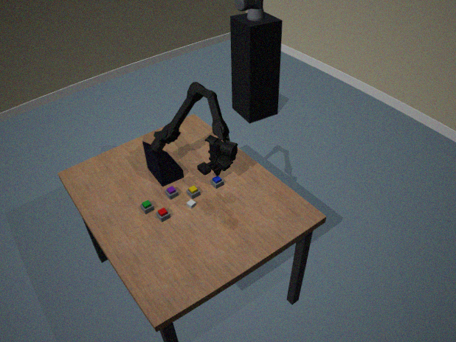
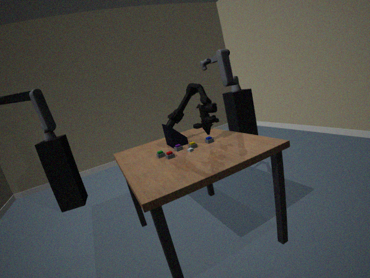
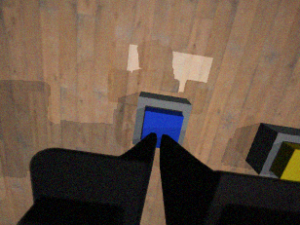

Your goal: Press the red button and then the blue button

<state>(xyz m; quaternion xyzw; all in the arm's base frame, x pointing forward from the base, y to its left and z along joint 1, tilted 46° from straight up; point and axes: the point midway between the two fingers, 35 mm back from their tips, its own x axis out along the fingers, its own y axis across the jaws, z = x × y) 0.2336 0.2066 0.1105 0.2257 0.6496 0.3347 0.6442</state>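
The blue button is 30 mm below my gripper tip. The rest, counted from my gripper tip: yellow button (140 mm to the right, 30 mm below); small white block (60 mm ahead, 180 mm to the right, 50 mm below); purple button (50 mm behind, 230 mm to the right, 30 mm below).
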